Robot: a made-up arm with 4 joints.
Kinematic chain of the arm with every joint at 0, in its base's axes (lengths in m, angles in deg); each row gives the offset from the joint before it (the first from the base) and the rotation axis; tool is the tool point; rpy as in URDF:
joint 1: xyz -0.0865 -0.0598 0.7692 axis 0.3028 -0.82 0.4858
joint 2: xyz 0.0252 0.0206 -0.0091 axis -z
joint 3: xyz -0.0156 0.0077 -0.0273 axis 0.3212 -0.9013 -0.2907
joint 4: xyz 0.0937 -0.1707 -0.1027 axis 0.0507 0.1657 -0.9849
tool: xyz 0.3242 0.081 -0.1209 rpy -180 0 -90
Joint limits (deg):
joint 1: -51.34..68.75
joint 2: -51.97..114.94
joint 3: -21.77..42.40
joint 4: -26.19..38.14
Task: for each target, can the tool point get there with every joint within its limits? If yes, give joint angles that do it. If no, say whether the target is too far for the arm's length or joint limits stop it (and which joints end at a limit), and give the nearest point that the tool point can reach.
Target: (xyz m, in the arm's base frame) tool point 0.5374 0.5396 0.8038
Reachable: no: too far | nearest point 0.3541 0.3105 0.8160 | short by 0.294 m
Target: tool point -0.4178 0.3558 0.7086
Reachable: no: joint limits stop it (at a limit: joint 1, joint 2, joint 4) | nearest point -0.1106 0.3530 0.9203 | short by 0.373 m
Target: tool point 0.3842 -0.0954 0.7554
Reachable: yes | joints 1.47 -5.45 35.43 -6.81
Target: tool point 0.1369 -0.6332 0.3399
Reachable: no: too far | nearest point 0.0777 -0.4807 0.4393 | short by 0.191 m
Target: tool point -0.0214 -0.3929 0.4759
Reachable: yes | joints -11.96 69.58 -8.01 -15.02
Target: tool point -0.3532 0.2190 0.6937
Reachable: no: joint limits stop it (at a limit: joint 1, joint 2, joint 4) | nearest point -0.1152 0.3495 0.9269 | short by 0.358 m
